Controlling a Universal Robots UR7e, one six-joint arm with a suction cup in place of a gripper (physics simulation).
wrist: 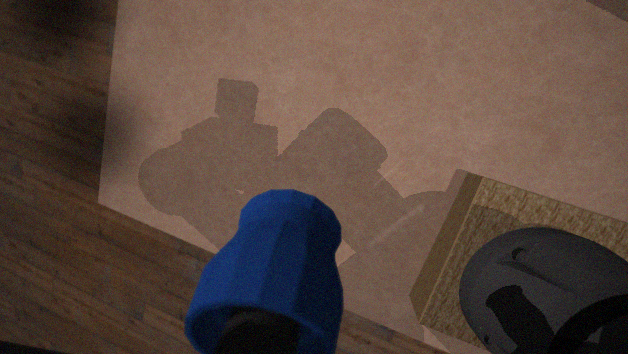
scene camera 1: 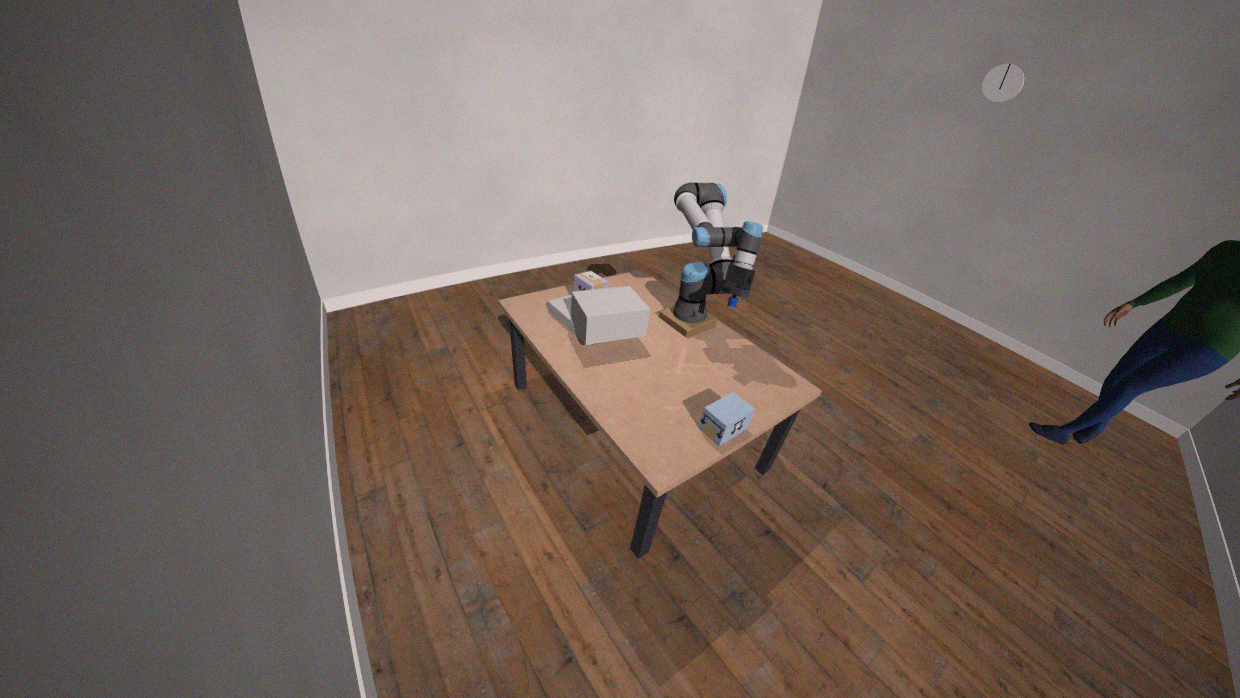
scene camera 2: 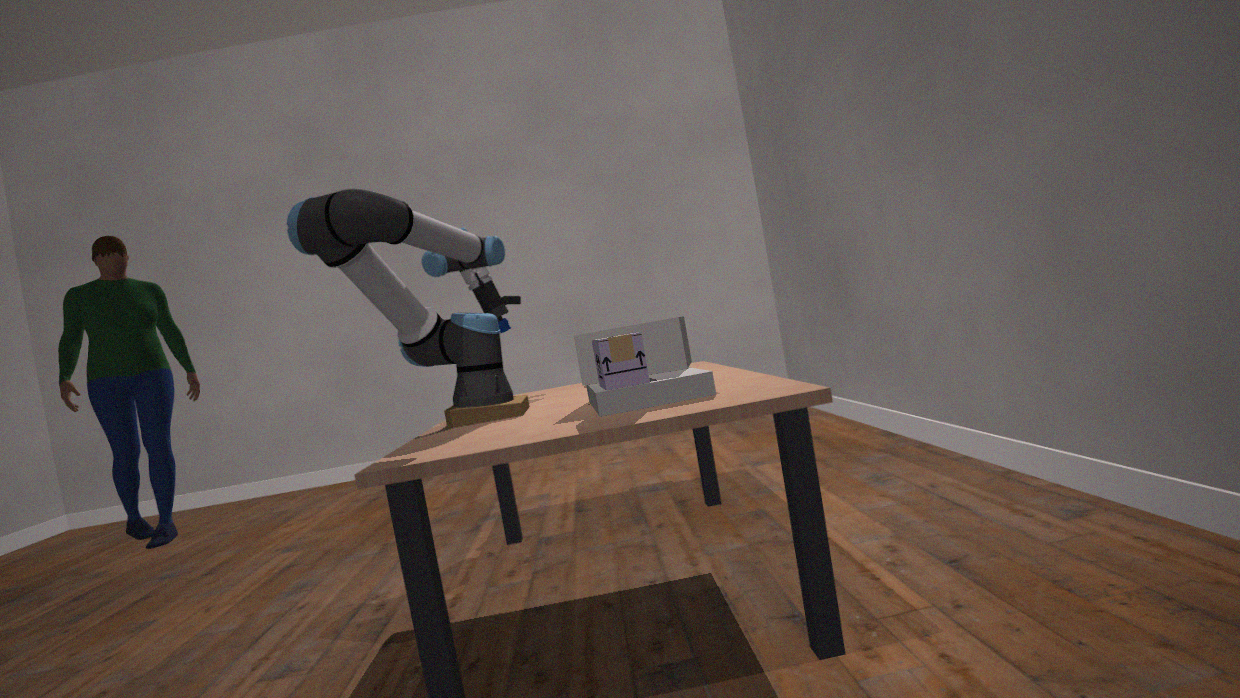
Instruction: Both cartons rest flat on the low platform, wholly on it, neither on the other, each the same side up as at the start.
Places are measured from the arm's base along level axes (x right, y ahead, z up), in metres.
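Pixels of known places: end effector, tool point: [wrist: 289, 233] [scene camera 1: 731, 306] [scene camera 2: 505, 330]; arm's base, origin of the base link: [wrist: 534, 294] [scene camera 1: 689, 313] [scene camera 2: 483, 402].
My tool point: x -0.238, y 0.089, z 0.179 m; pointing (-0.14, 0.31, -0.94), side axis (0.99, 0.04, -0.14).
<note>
For each thing: its top centre in the pictures, then the offset to it from my tool point. Level surfaces: height alone.
- light blue carton, middle of its top: [scene camera 1: 730, 408] dx -0.267, dy +0.333, dz -0.130 m
- purple carton, middle of its top: [scene camera 2: 615, 336] [scene camera 1: 591, 278] dx +0.572, dy +0.216, dz -0.068 m
- low light grey platform, middle of its top: [scene camera 2: 642, 377] [scene camera 1: 590, 310] dx +0.490, dy +0.275, dz -0.171 m
- large grey block, middle of its top: [scene camera 2: 631, 325] [scene camera 1: 610, 300] dx +0.347, dy +0.301, dz -0.051 m
- table, its level: dz -0.219 m
A light blue carton [scene camera 1: 728, 417] with music-note marks stands on the table near its front right edge, off the platform. A purple carton [scene camera 1: 590, 281] [scene camera 2: 622, 362] stands upright on the low light grey platform [scene camera 1: 560, 310] [scene camera 2: 663, 394], toward one end, its printed arrows pointing up. Its lower part is hidden in scene camera 1. My gripper, a blue suction cup [scene camera 1: 733, 301] [scene camera 2: 504, 325] [wrist: 290, 200], is open with nothing on it. It hangs in the air beside the arm's base, apart from both cartons. Neither carton shows in the wrist view.
A large grey block [scene camera 1: 611, 316] [scene camera 2: 669, 348] stands right beside the platform and the purple carton, rising above the platform. The arm's wooden base plate [scene camera 1: 689, 322] [scene camera 2: 485, 410] [wrist: 520, 192] is on the table [scene camera 1: 607, 390] [scene camera 2: 754, 390] [wrist: 450, 75]. A person [scene camera 1: 1171, 338] [scene camera 2: 121, 338] stands away from the table.
</note>
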